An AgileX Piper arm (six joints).
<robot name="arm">
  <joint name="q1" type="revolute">
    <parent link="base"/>
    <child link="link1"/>
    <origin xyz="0 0 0.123" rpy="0 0 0"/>
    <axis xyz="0 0 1"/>
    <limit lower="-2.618" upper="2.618"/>
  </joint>
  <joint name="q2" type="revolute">
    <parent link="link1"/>
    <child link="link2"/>
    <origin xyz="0 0 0" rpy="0 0 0"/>
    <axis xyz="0 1 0"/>
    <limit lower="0" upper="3.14"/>
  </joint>
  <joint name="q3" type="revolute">
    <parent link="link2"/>
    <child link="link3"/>
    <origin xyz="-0.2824 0 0.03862" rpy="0 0 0"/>
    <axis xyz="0 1 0"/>
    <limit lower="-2.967" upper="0"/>
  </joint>
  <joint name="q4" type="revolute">
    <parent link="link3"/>
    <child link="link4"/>
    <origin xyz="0.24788 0 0.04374" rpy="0 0 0"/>
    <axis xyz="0.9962 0 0.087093"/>
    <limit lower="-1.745" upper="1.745"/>
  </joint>
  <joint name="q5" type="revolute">
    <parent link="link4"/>
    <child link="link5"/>
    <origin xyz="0 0 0" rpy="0 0 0"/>
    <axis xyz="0 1 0"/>
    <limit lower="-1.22" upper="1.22"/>
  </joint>
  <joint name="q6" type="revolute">
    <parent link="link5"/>
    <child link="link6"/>
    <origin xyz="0.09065 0 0.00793" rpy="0 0 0"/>
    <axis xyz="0.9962 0 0.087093"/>
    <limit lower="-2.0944" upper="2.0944"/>
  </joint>
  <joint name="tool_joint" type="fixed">
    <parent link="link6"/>
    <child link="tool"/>
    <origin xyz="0 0 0" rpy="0 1.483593 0"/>
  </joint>
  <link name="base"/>
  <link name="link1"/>
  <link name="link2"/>
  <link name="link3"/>
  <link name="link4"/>
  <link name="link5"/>
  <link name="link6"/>
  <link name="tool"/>
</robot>
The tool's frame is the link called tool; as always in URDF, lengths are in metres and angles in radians.
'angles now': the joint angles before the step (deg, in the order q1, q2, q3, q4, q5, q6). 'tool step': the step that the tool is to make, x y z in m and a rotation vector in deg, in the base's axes. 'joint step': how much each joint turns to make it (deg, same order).
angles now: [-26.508 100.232 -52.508 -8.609 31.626 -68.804]
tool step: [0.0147 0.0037 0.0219 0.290 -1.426 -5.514]
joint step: [2.107 -0.742 -4.919 -1.057 5.281 8.003]
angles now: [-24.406 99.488 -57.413 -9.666 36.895 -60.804]
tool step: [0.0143 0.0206 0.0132 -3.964 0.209 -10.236]
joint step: [6.553 0.002 -3.078 -11.174 6.027 23.172]
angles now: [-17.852 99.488 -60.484 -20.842 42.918 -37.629]
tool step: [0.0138 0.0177 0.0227 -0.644 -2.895 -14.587]
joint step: [4.777 0.006 -5.513 -3.066 8.662 19.455]
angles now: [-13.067 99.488 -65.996 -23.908 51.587 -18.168]
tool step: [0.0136 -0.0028 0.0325 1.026 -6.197 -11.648]
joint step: [0.154 -0.003 -7.664 1.216 5.541 10.091]
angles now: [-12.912 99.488 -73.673 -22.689 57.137 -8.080]
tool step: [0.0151 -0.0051 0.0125 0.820 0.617 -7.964]
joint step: [0.000 3.544 -7.961 0.503 7.608 5.488]
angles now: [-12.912 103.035 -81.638 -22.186 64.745 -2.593]
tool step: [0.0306 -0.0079 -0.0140 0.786 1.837 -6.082]
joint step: [-0.007 8.229 -9.127 0.223 4.814 4.607]
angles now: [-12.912 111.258 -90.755 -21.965 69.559 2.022]
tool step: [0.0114 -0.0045 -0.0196 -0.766 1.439 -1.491]
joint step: [-0.007 3.949 -1.644 -1.353 -0.325 2.145]
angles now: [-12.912 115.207 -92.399 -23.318 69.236 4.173]
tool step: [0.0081 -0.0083 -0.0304 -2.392 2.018 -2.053]
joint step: [-0.283 4.496 0.008 -3.467 -1.680 3.953]
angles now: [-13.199 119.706 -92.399 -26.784 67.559 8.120]
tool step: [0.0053 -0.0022 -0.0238 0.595 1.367 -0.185]
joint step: [-0.178 3.238 -0.013 -0.057 -1.614 0.765]
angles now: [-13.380 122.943 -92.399 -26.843 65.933 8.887]
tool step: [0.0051 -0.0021 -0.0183 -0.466 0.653 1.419]
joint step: [-0.004 2.534 -0.021 -1.195 -2.222 0.033]
